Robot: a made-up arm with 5 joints.
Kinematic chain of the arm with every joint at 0, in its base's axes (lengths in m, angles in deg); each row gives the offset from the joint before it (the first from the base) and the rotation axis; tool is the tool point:
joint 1: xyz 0 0 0.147 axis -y
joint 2: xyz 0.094 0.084 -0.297 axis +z
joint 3: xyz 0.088 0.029 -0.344 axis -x
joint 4: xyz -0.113 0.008 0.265 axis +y
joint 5: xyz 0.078 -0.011 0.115 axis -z
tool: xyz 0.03 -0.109 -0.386
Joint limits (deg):
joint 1: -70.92..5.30
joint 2: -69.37..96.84
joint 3: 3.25..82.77
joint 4: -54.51..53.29
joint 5: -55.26..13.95
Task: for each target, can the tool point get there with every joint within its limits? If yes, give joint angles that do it. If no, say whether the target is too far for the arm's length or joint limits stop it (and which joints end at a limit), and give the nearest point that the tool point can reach.
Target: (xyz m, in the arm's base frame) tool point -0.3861 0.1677 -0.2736
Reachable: yes | joints -57.45 78.09 57.47 -0.29 -4.49
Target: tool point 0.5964 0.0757 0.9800
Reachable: no: joint limits stop it (at a limit: joint 1, joint 4, joint 5) | nearest point 0.4324 0.0796 -0.1944 | short by 1.186 m
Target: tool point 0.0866 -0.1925 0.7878
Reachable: no: joint limits stop it (at a limit: joint 1, joint 4, joint 5) | nearest point -0.5213 0.0079 0.0626 | short by 0.967 m
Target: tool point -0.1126 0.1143 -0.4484
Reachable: yes | joints -49.17 -20.04 63.19 -44.66 -9.99
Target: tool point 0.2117 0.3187 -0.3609
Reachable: yes | joints -1.71 58.36 15.68 -31.98 -46.69
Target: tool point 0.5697 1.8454 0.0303
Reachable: no: too far | nearest point 0.2468 0.4775 -0.3769 | short by 1.463 m
